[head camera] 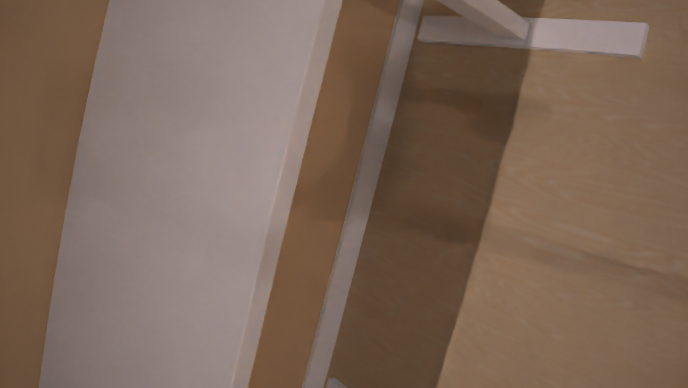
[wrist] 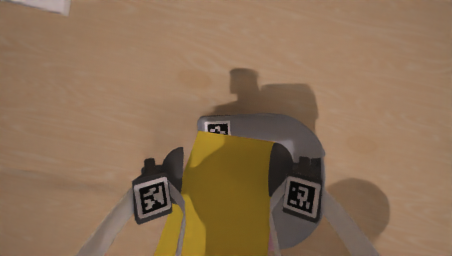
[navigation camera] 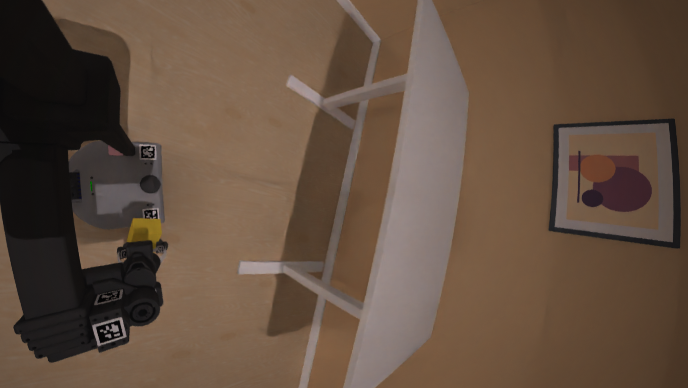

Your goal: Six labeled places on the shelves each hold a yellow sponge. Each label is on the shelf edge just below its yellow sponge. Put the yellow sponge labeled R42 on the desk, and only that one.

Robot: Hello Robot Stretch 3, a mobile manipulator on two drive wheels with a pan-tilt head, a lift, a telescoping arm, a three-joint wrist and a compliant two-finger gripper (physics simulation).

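The yellow sponge [navigation camera: 145, 231] [wrist: 227, 195] is between the two fingertips of my gripper [wrist: 229, 163], which is shut on it. In the navigation camera view the gripper and sponge are above the edge of the robot's grey base, on the left. No label shows on the sponge, and the shelves do not show in these views. The white desk [head camera: 185, 190] [navigation camera: 417, 195] stands against the tan wall. In the navigation camera view it is to the right of the gripper, with a stretch of floor between them.
The desk's white legs and feet [head camera: 590, 37] [navigation camera: 260, 267] stick out over the wooden floor [navigation camera: 215, 125] towards the robot. The robot's grey base [navigation camera: 112, 165] [wrist: 300, 235] lies below the gripper. A framed picture [navigation camera: 620, 190] hangs on the wall above the desk.
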